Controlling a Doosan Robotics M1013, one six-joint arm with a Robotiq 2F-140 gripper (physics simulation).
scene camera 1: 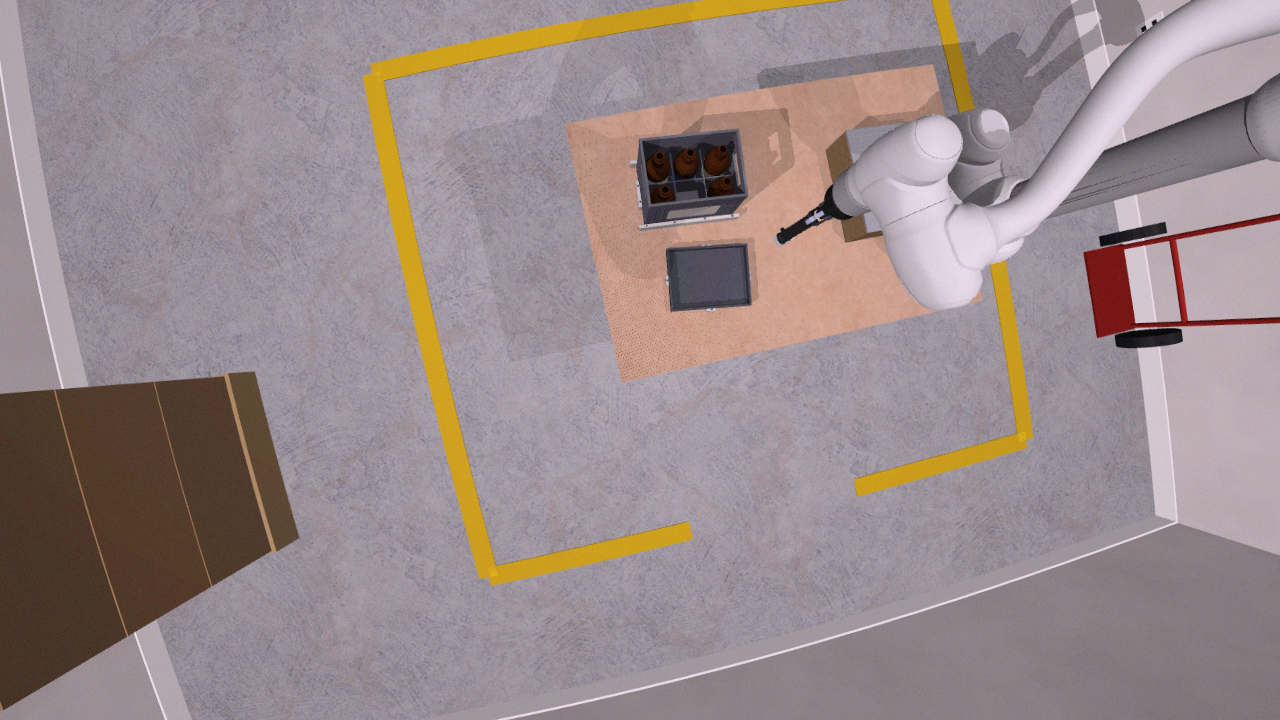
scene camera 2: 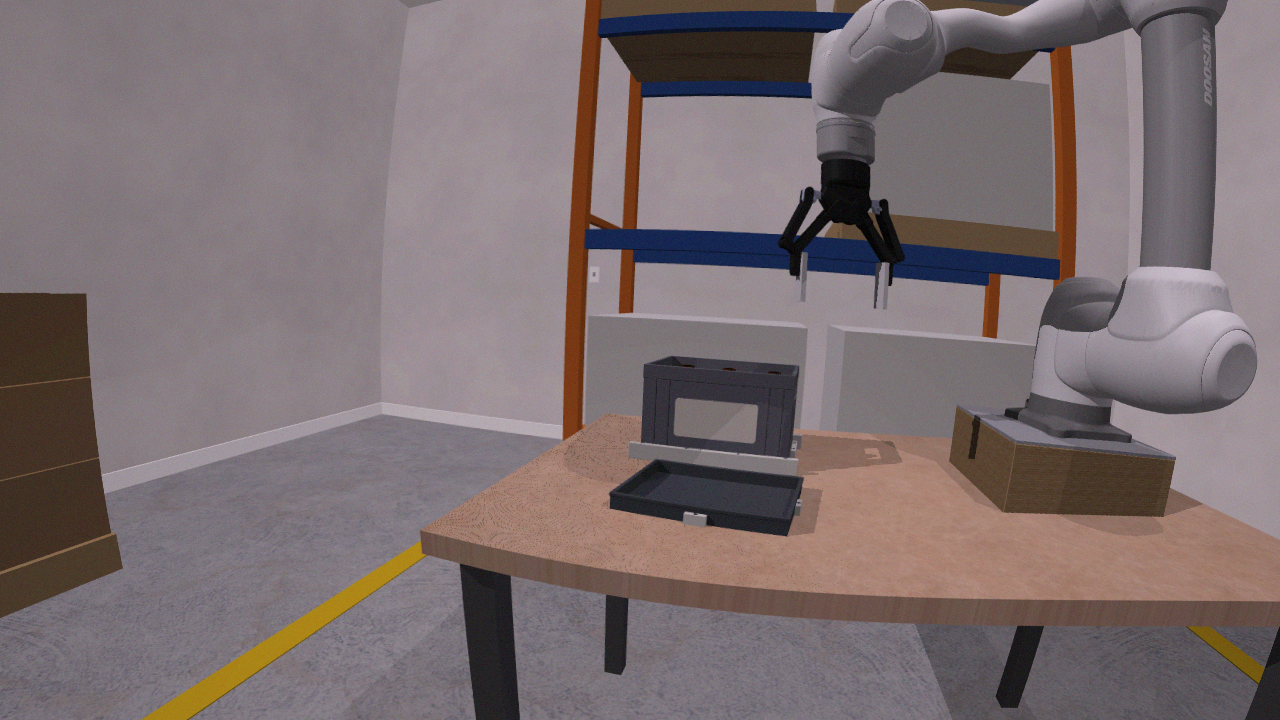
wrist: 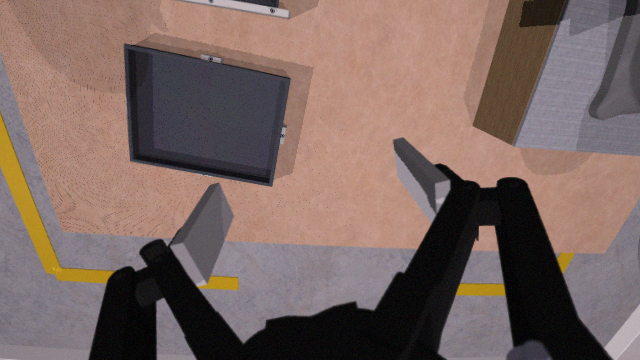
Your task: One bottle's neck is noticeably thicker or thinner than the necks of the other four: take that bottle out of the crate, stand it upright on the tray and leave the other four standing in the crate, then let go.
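Places are measured from the arm's base along level axes (x ahead, y left, z up), in millimetres.
Pixels of known places: gripper, fingertip midpoint: (scene camera 2: 841,305) (wrist: 309,179); arm's base, origin of the base link: (scene camera 2: 1064,428).
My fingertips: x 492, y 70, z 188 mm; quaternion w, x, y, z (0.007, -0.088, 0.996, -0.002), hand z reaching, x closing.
Observation:
Ahead of a thing's pixels: the offset from my fingertips to its top centre. "spot": to the spot under its first point. Level surfaces: height alone.
The dark grey crate @[dx +148, dy -266, dz -125 mm] (scene camera 1: 657,213) (scene camera 2: 656,411) stands upright on the table. Brown bottles stand in it: in scene camera 1, three in the far row, at left (scene camera 1: 657,165), middle (scene camera 1: 686,162) and right (scene camera 1: 717,160), and two in the near row, at left (scene camera 1: 662,193) and right (scene camera 1: 721,187). The near middle compartment is empty. Their necks are too small to compare. The dark tray @[spot: dx +167, dy +12, dz -295 mm] (scene camera 1: 709,277) (scene camera 2: 707,492) (wrist: 210,110) lies empty beside the crate, on its near side. My gripper (scene camera 1: 780,240) (scene camera 2: 842,295) (wrist: 309,179) is open and empty, pointing down high above the table, right of crate and tray.
A pale rail @[dx +170, dy -170, dz -270 mm] (scene camera 1: 689,222) (scene camera 2: 707,454) runs along the crate's near foot, and small brackets sit at the tray's edges. The arm's base stands on a brown box (scene camera 2: 1074,488) at the right of the table @[dz -300 mm] (scene camera 1: 805,295) (scene camera 2: 895,555). A shelf rack (scene camera 2: 586,179) stands behind.

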